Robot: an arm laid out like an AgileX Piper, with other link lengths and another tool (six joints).
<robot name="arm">
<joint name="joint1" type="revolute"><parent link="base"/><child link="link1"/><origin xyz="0 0 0.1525"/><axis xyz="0 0 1"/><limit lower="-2.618" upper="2.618"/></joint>
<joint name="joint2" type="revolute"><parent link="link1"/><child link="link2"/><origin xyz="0 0 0" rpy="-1.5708 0 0"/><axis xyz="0 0 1"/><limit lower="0" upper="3.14"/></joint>
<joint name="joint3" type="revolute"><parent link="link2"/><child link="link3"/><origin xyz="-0.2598 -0.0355 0"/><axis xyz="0 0 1"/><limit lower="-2.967" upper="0"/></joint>
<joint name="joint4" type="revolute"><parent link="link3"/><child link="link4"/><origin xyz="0.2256 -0.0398 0" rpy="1.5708 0 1.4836"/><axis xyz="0 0 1"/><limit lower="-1.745" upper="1.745"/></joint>
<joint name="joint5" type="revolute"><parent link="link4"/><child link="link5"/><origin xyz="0 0 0" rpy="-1.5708 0 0"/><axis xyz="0 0 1"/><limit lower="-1.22" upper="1.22"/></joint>
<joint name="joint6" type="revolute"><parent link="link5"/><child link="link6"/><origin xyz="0 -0.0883 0" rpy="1.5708 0 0"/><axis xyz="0 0 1"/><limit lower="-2.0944" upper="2.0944"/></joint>
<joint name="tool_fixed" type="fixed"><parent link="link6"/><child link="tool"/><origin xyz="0.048 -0.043 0.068" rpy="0 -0.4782 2.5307"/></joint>
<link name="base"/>
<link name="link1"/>
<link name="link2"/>
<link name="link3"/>
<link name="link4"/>
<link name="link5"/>
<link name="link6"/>
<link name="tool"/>
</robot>
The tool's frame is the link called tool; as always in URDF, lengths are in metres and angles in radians.
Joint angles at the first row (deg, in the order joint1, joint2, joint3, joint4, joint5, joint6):
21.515, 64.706, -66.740, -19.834, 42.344, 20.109
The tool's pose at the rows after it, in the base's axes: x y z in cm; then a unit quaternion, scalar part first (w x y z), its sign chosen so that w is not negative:
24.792 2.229 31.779 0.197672 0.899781 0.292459 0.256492
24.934 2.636 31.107 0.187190 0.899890 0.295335 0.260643
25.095 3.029 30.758 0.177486 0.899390 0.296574 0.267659
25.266 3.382 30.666 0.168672 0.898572 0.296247 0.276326
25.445 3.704 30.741 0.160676 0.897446 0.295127 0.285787
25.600 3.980 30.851 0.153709 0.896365 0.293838 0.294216
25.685 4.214 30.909 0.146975 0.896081 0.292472 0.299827
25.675 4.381 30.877 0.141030 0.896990 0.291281 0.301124
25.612 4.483 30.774 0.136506 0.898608 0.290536 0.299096
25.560 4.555 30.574 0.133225 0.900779 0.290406 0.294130
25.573 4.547 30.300 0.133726 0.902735 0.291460 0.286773
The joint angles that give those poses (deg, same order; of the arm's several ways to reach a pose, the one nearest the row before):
21.209, 64.738, -64.535, -18.398, 39.899, 19.974
21.155, 64.759, -62.988, -17.249, 37.802, 19.921
21.157, 64.771, -62.058, -16.230, 35.992, 19.896
21.157, 64.770, -61.628, -15.325, 34.491, 19.896
21.158, 64.770, -61.527, -14.499, 33.219, 19.885
21.158, 64.771, -61.520, -13.772, 32.164, 19.870
21.156, 64.770, -61.520, -13.030, 31.452, 19.852
21.158, 64.782, -61.520, -12.327, 31.250, 19.839
21.157, 64.831, -61.520, -11.744, 31.416, 19.817
21.156, 65.046, -61.520, -11.283, 31.777, 19.798
21.156, 65.475, -61.519, -11.263, 32.232, 19.791

